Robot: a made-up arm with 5 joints.
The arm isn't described. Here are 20 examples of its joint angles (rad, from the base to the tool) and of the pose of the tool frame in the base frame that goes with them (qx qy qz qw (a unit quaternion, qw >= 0); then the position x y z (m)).
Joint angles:
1: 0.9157 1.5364 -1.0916 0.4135 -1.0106
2: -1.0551 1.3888 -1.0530 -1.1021 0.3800
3: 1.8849 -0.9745 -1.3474 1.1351 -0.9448
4: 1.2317 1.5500 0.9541 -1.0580 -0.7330
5: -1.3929 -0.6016 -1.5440 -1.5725 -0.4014
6: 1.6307 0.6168 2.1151 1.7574 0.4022
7: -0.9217 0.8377 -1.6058 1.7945 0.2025
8: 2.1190 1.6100 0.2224 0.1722 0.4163
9: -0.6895 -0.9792 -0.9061 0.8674 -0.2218
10: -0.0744 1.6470 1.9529 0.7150 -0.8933
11: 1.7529 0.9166 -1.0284 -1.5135 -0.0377
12: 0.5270 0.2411 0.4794 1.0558 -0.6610
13: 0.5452 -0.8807 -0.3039 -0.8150 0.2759
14: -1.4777 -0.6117 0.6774 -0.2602 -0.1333
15: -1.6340 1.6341 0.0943 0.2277 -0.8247
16: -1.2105 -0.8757 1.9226 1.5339 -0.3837
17: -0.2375 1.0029 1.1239 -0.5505 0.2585
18: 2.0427 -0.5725 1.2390 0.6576 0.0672
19: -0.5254 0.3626 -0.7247 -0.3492 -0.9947
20: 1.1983 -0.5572 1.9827 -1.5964 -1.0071
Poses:
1: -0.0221 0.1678 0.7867 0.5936 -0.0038 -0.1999 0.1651
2: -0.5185 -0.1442 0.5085 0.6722 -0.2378 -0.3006 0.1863
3: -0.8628 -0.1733 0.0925 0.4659 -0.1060 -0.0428 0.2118
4: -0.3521 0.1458 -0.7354 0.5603 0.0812 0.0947 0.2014
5: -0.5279 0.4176 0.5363 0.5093 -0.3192 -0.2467 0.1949
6: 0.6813 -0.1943 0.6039 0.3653 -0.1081 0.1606 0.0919
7: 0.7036 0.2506 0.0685 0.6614 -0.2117 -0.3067 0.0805
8: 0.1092 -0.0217 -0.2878 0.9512 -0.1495 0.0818 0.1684
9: -0.0406 0.9608 -0.1634 0.2201 -0.1481 -0.3521 0.2362
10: 0.5465 -0.1434 -0.7584 0.3251 0.1255 -0.2109 0.2445
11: -0.0468 0.6079 -0.7085 0.3554 -0.0465 -0.0659 0.1909
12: 0.5225 -0.7532 -0.3367 0.2153 0.1268 -0.1444 0.2164
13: 0.1877 -0.6876 -0.6374 0.2928 -0.0016 -0.1424 0.2169
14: 0.7321 0.4256 0.4848 0.2187 -0.2523 -0.4565 0.1876
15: -0.0283 0.1308 0.2845 0.9493 -0.4087 -0.3873 0.1829
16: -0.3714 -0.2928 -0.3457 0.8104 -0.2786 -0.5069 0.1007
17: -0.1969 -0.0558 -0.8707 0.4471 0.0674 -0.3461 0.2155
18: 0.4892 -0.7049 0.4206 0.2946 -0.1804 0.1501 0.1577
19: -0.3184 0.2989 0.4119 0.7998 -0.1706 -0.3841 0.2583
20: 0.1366 0.8600 0.4907 0.0303 0.1235 0.0540 0.0520
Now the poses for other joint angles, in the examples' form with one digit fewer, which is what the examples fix.
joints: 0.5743 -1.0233 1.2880 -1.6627 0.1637
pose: -0.503 -0.548 -0.667 0.030 0.155 -0.086 0.123
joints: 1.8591 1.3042 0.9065 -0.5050 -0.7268
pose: -0.033 -0.017 -0.593 0.804 -0.129 0.187 0.214
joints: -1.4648 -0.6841 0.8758 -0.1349 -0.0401
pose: 0.815 0.359 0.449 0.073 -0.259 -0.461 0.170
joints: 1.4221 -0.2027 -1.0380 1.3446 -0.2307
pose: -0.665 0.574 0.330 0.345 0.005 -0.075 0.211
